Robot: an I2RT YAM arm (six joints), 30 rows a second.
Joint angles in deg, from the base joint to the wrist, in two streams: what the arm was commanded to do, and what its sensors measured. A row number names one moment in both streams.
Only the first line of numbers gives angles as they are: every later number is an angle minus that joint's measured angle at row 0.
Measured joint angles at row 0: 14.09 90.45 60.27 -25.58 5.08 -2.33
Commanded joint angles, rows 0 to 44: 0.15 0.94 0.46 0.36 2.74 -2.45; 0.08 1.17 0.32 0.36 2.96 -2.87; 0.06 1.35 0.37 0.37 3.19 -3.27; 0.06 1.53 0.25 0.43 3.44 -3.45; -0.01 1.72 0.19 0.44 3.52 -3.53; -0.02 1.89 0.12 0.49 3.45 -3.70; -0.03 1.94 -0.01 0.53 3.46 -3.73; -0.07 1.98 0.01 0.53 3.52 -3.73; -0.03 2.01 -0.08 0.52 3.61 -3.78; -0.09 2.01 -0.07 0.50 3.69 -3.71; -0.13 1.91 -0.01 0.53 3.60 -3.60; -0.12 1.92 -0.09 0.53 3.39 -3.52; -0.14 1.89 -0.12 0.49 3.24 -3.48; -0.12 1.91 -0.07 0.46 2.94 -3.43; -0.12 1.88 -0.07 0.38 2.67 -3.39; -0.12 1.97 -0.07 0.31 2.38 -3.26; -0.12 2.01 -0.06 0.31 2.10 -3.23; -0.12 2.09 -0.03 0.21 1.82 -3.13; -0.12 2.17 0.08 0.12 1.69 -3.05; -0.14 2.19 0.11 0.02 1.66 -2.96; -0.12 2.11 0.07 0.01 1.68 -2.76; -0.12 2.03 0.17 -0.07 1.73 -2.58; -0.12 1.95 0.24 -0.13 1.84 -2.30; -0.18 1.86 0.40 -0.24 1.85 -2.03; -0.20 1.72 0.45 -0.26 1.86 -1.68; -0.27 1.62 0.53 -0.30 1.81 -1.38; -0.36 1.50 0.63 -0.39 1.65 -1.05; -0.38 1.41 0.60 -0.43 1.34 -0.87; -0.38 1.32 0.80 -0.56 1.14 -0.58; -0.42 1.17 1.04 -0.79 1.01 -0.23; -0.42 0.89 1.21 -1.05 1.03 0.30; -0.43 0.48 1.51 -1.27 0.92 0.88; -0.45 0.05 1.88 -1.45 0.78 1.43; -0.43 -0.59 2.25 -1.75 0.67 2.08; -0.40 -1.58 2.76 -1.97 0.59 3.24; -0.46 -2.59 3.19 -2.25 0.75 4.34; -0.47 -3.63 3.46 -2.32 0.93 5.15; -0.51 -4.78 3.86 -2.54 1.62 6.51; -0.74 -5.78 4.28 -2.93 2.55 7.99; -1.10 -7.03 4.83 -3.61 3.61 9.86; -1.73 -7.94 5.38 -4.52 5.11 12.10; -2.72 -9.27 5.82 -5.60 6.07 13.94; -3.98 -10.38 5.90 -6.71 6.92 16.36; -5.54 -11.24 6.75 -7.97 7.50 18.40; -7.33 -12.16 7.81 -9.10 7.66 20.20
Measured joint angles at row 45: -4.20 -10.07 6.16 -5.03 4.20 11.74
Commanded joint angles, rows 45 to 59: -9.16 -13.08 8.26 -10.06 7.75 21.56; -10.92 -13.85 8.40 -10.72 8.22 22.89; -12.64 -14.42 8.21 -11.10 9.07 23.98; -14.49 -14.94 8.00 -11.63 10.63 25.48; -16.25 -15.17 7.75 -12.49 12.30 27.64; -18.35 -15.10 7.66 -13.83 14.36 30.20; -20.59 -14.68 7.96 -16.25 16.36 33.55; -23.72 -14.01 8.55 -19.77 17.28 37.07; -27.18 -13.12 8.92 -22.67 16.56 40.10; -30.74 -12.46 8.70 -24.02 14.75 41.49; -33.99 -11.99 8.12 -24.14 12.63 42.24; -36.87 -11.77 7.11 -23.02 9.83 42.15; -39.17 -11.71 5.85 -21.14 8.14 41.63; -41.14 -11.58 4.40 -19.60 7.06 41.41; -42.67 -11.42 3.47 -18.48 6.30 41.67
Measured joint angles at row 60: -39.91 -11.75 5.01 -18.30 10.14 38.47
